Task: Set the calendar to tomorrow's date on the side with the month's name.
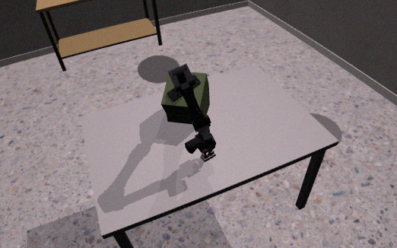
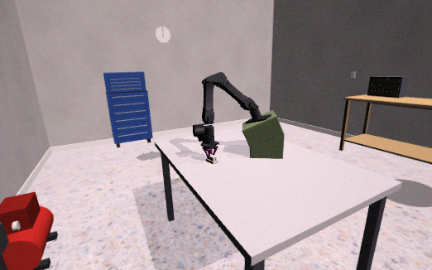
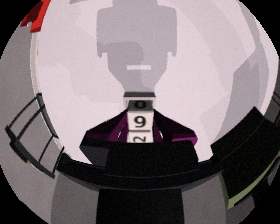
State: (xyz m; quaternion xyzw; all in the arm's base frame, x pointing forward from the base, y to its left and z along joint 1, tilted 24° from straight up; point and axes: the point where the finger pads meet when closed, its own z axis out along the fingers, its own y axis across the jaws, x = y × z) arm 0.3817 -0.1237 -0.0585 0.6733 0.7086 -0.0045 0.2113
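Right now my hand is 2 cm to the right of the calendar tray and 2 cm above it. Round my hand: white cube right at my hand.
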